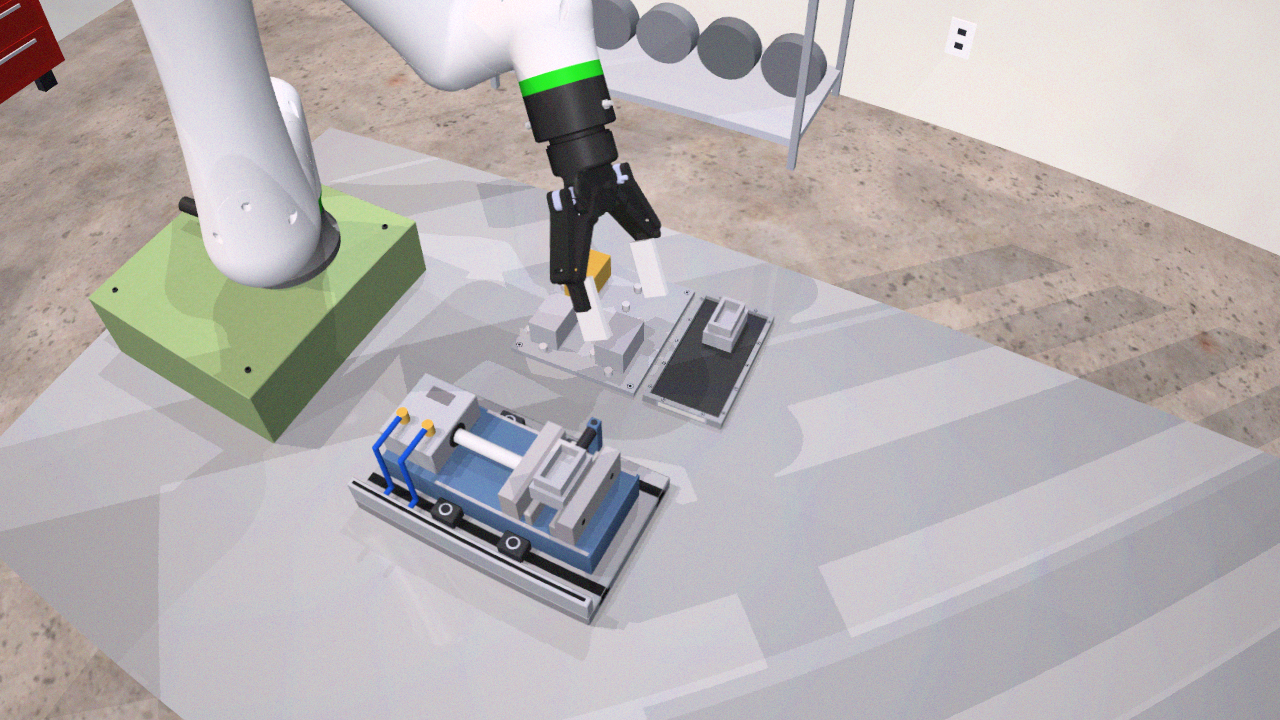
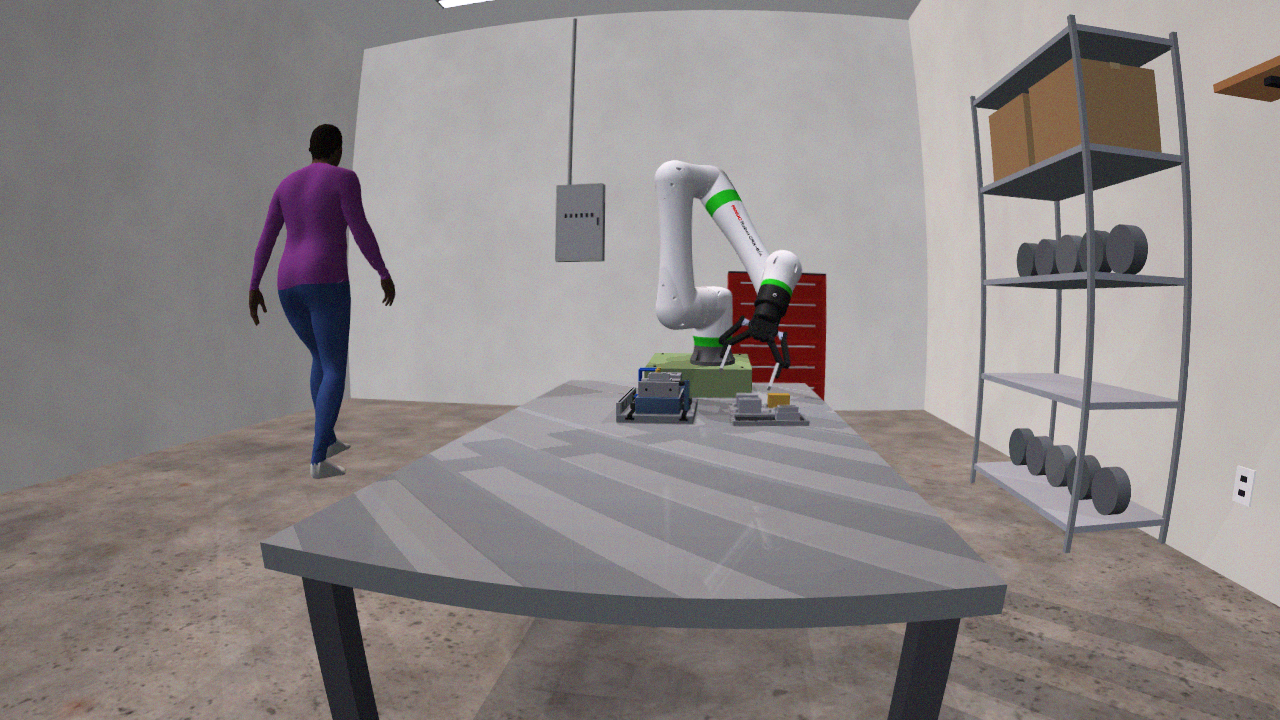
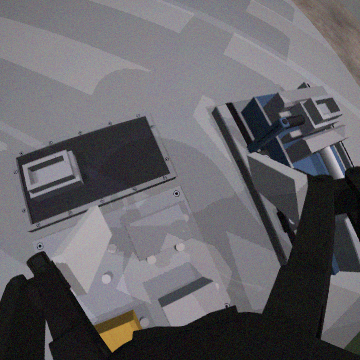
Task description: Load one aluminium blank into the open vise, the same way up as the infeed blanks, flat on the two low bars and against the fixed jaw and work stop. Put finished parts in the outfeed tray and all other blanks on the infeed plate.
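Frame: origin at the arm's base, x right, y ahead, z up, level; centimetres.
Seen in the pictures: gripper, fingertip midpoint: (image 1: 628, 316) (image 2: 744, 379) (image 3: 175, 196); arm's base, origin of the base link: (image 2: 712, 362).
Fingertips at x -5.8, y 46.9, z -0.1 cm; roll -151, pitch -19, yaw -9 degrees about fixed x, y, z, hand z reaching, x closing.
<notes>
Pixels of each thing's middle, then the offset from my fingertips to it. "spot": a spot on its surface instead.
- infeed plate, surface spot: (image 3: 95, 300) spot: dx -11.2, dy -6.1, dz -8.9 cm
- yellow block, body centre: (image 3: 114, 340) (image 1: 587, 275) (image 2: 778, 400) dx -10.9, dy -10.5, dz -7.2 cm
- blue vise, body centre: (image 1: 504, 474) (image 3: 318, 171) (image 2: 660, 394) dx +22.0, dy -4.9, dz -4.8 cm
- work stop, surface spot: (image 1: 593, 433) (image 3: 286, 118) spot: dx +16.2, dy +2.9, dz -0.3 cm
My gripper (image 1: 626, 313) (image 2: 748, 376) (image 3: 175, 196) is open and empty, its white fingertips above the infeed plate (image 1: 666, 313) (image 3: 95, 300). Two plain grey blanks stand there: one blank (image 1: 619, 344) (image 3: 157, 230) nearer the tray, one blank (image 1: 552, 322) (image 3: 185, 295) farther. A yellow block (image 1: 601, 265) (image 2: 777, 399) (image 3: 120, 330) is also there. A pocketed part (image 1: 559, 470) (image 3: 324, 110) sits between the jaws of the blue vise (image 1: 487, 474) (image 2: 657, 404) (image 3: 305, 162); its seating is hidden. Another pocketed part (image 1: 725, 322) (image 3: 50, 172) lies in the dark outfeed tray (image 1: 689, 376) (image 3: 120, 160).
The work stop (image 1: 593, 433) (image 3: 270, 135) rises beside the vise jaws. Blue hoses (image 1: 402, 474) stand at the vise's cylinder end. The green robot base (image 1: 268, 304) (image 2: 738, 380) is behind. A person (image 2: 317, 241) stands left of the table, apart from it.
</notes>
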